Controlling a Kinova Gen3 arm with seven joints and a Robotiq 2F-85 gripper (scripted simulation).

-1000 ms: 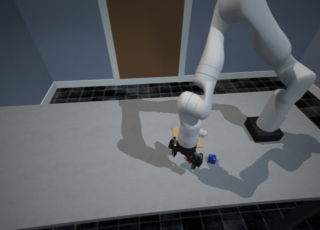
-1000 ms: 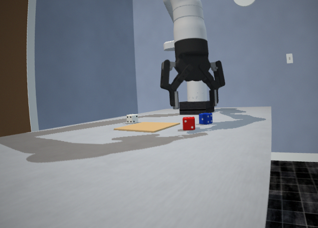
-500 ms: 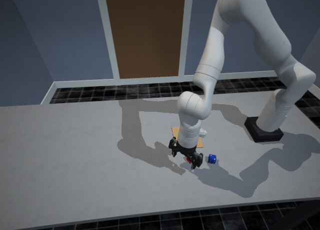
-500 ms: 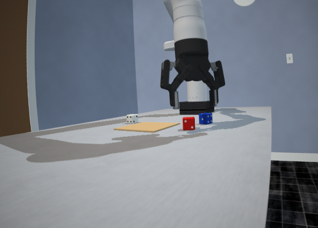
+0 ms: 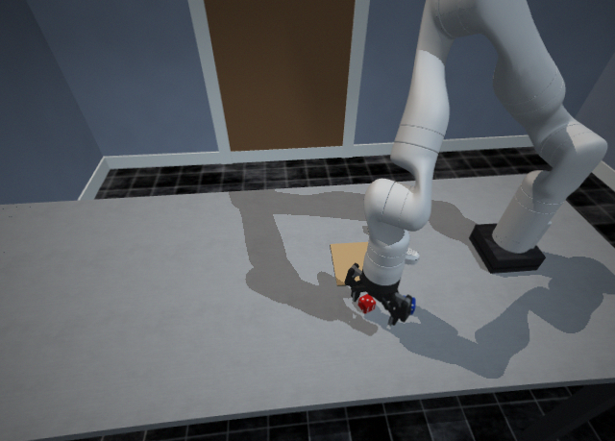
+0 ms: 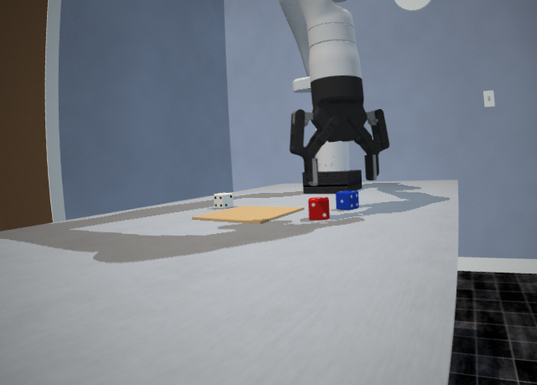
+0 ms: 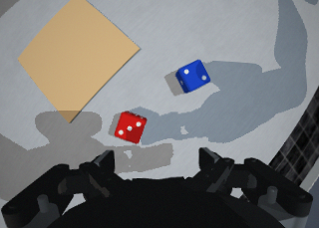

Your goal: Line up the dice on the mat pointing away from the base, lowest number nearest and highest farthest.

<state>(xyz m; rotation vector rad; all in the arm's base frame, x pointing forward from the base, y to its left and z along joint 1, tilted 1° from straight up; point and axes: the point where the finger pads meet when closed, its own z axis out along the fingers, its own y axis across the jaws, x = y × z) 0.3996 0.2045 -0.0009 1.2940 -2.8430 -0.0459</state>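
Right now the red die is 4 cm to the right of my hand and 4 cm below it. Round my hand: white die 29 cm to the right, 5 cm behind, 4 cm below; then tan mat 18 cm to the right, 6 cm below; then blue die 9 cm behind, 4 cm to the right, 4 cm below.
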